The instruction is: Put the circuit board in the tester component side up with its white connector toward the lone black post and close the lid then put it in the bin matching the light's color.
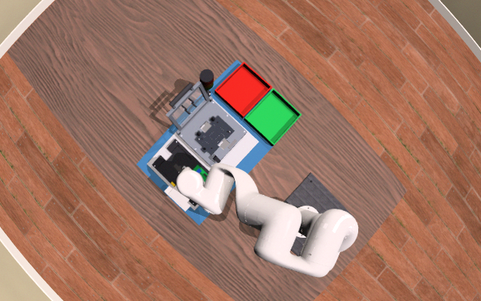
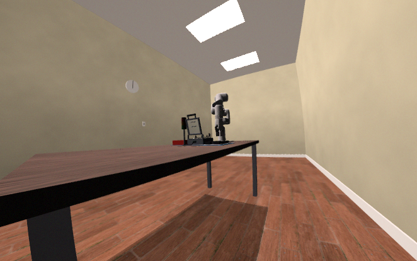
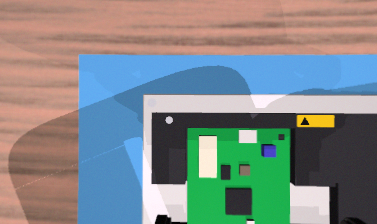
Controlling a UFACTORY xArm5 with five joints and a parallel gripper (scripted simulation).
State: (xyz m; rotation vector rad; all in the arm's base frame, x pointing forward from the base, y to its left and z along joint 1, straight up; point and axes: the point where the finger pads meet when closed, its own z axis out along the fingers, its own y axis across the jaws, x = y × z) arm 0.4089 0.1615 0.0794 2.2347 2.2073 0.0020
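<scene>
Now: the green circuit board 6 cm below my hand. Round my hand: green bin (37 cm to the right, 7 cm below, 5 cm behind); tester lid (18 cm ahead, 17 cm to the right, 10 cm above); red bin (37 cm to the right, 10 cm ahead, 7 cm below).
</scene>
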